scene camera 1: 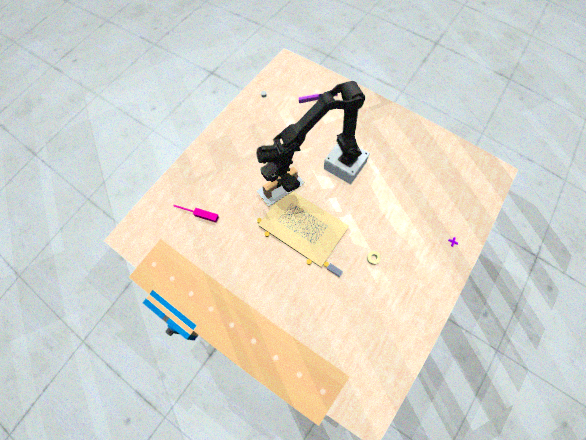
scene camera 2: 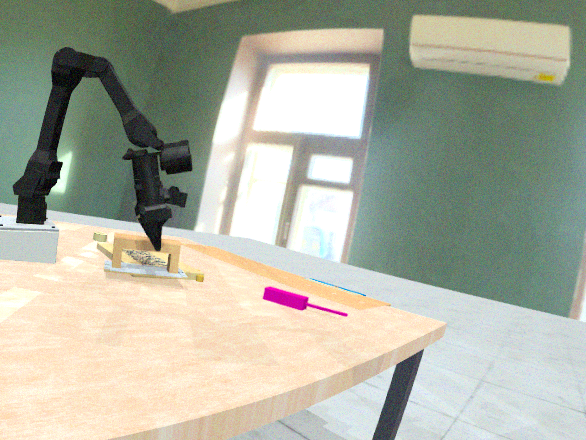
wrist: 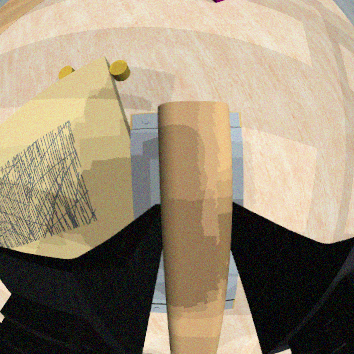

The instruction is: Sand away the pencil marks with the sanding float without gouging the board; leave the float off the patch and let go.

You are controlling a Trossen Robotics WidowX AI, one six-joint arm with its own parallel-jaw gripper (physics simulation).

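Pixels of known places: gripper, fingertip midpoint: (scene camera 1: 275, 184) (scene camera 2: 157, 249) (wrist: 193, 210); arm's base at its link origin: (scene camera 1: 348, 158) (scene camera 2: 29, 221).
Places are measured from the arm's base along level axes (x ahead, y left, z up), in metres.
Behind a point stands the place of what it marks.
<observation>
The sanding float (scene camera 1: 272, 197) {x 0.313, y -0.148, z -0.047 m} (scene camera 2: 130, 240) {x 0.210, y -0.159, z 0.011 m} (wrist: 195, 155) {x 0.302, y -0.166, z 0.024 m} has a wooden bridge handle on a flat grey plate. My gripper (scene camera 1: 281, 183) {x 0.277, y -0.160, z -0.001 m} (scene camera 2: 158, 247) {x 0.277, y -0.160, z -0.001 m} (wrist: 193, 210) {x 0.277, y -0.160, z -0.001 m} is shut on the handle, one finger on each side. The yellow board (scene camera 1: 290, 241) {x 0.411, y 0.026, z -0.057 m} (scene camera 2: 106, 247) {x 0.231, y 0.101, z -0.057 m} (wrist: 106, 175) {x 0.314, y -0.097, z -0.057 m} lies on the table. Its patch of dark pencil marks (scene camera 1: 305, 223) {x 0.316, y 0.025, z -0.057 m} (scene camera 2: 146, 257) (wrist: 42, 192) {x 0.319, y -0.019, z -0.057 m} is dense. The float is beside the patch, and in the wrist view its plate overlaps the board's edge. Whether the plate touches the board is hidden.
Small yellow pegs (scene camera 1: 267, 234) (wrist: 120, 70) stand by the board, with a grey block (scene camera 1: 334, 270) {x 0.396, y 0.228, z -0.061 m} at one corner. A yellow ring (scene camera 1: 369, 260) {x 0.285, y 0.310, z -0.051 m}, magenta tool (scene camera 1: 205, 215) {x 0.543, y -0.310, z -0.047 m} (scene camera 2: 285, 298) {x 0.528, y -0.326, z -0.058 m}, purple bar (scene camera 1: 308, 98) {x -0.188, y -0.352, z -0.049 m} and purple cross (scene camera 1: 453, 242) {x 0.008, y 0.538, z -0.068 m} lie farther off. An orange strip (scene camera 1: 220, 325) {x 0.821, y 0.026, z -0.074 m} borders the table.
</observation>
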